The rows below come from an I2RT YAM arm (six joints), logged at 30 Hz.
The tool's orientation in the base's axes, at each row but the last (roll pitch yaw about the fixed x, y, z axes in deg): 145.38 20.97 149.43; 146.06 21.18 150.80; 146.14 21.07 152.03; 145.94 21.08 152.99; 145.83 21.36 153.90; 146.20 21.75 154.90; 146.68 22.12 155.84; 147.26 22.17 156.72; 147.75 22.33 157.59; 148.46 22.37 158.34; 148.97 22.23 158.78
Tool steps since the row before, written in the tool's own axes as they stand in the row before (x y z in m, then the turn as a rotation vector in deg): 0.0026 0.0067 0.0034 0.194 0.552 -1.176; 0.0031 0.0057 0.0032 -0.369 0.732 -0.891; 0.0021 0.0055 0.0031 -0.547 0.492 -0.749; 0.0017 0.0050 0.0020 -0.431 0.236 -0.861; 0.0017 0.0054 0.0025 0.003 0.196 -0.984; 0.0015 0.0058 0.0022 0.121 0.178 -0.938; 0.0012 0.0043 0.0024 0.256 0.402 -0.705; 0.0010 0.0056 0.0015 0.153 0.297 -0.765; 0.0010 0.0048 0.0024 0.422 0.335 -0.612; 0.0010 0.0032 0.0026 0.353 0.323 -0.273; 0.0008 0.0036 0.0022 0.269 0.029 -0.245
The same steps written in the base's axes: 0.0014 0.0078 0.0000 -0.660 0.141 1.127; 0.0005 0.0072 -0.0006 -0.008 0.130 1.204; 0.0011 0.0066 -0.0003 0.162 -0.096 1.033; 0.0006 0.0056 0.0005 -0.043 -0.300 0.944; 0.0008 0.0061 0.0003 -0.477 -0.201 0.860; 0.0008 0.0063 0.0007 -0.555 -0.153 0.771; 0.0009 0.0050 -0.0001 -0.516 0.175 0.654; 0.0007 0.0057 0.0013 -0.474 0.025 0.687; 0.0010 0.0054 0.0001 -0.622 0.210 0.484; 0.0008 0.0041 -0.0009 -0.397 0.300 0.237; 0.0008 0.0042 -0.0003 -0.348 0.026 0.106
